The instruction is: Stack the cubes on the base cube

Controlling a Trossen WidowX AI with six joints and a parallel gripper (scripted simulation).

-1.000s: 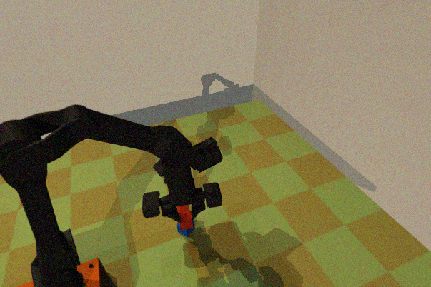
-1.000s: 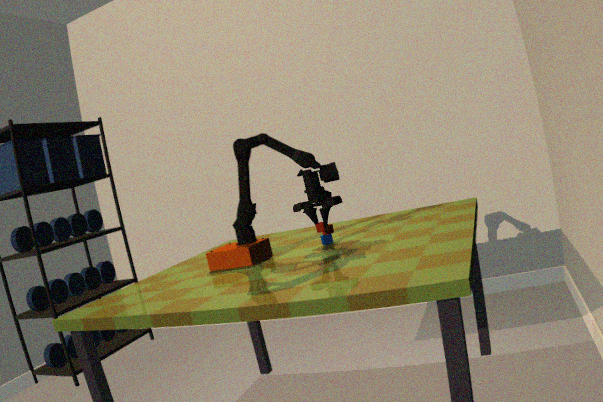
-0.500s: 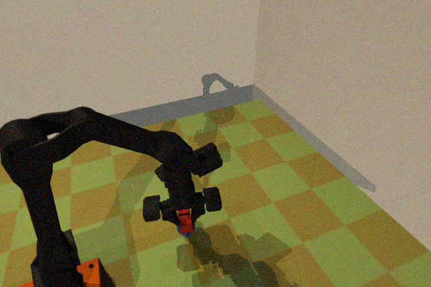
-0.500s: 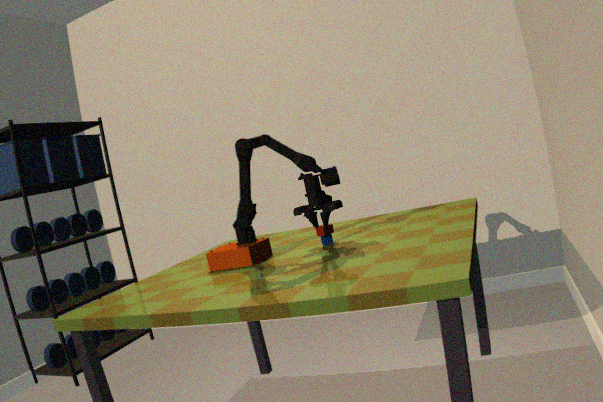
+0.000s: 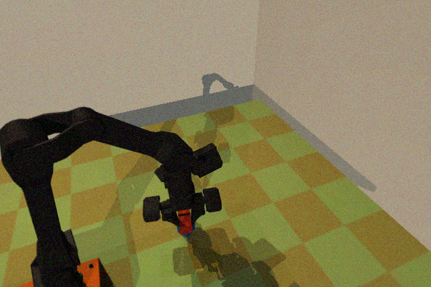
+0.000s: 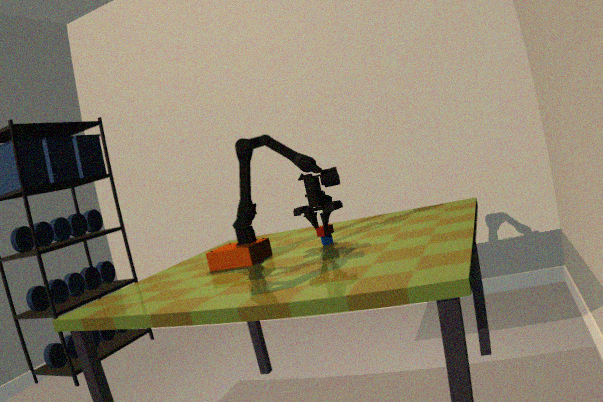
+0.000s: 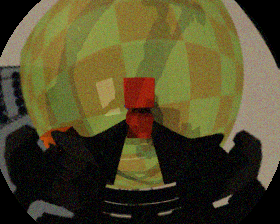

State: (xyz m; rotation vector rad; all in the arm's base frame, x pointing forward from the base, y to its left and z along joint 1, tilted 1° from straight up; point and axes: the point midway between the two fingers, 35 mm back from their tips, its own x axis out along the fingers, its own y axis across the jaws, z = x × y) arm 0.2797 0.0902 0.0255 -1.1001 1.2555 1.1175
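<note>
The blue cube lies 40 mm below my gripper tip and 20 mm to the left of it.
</note>
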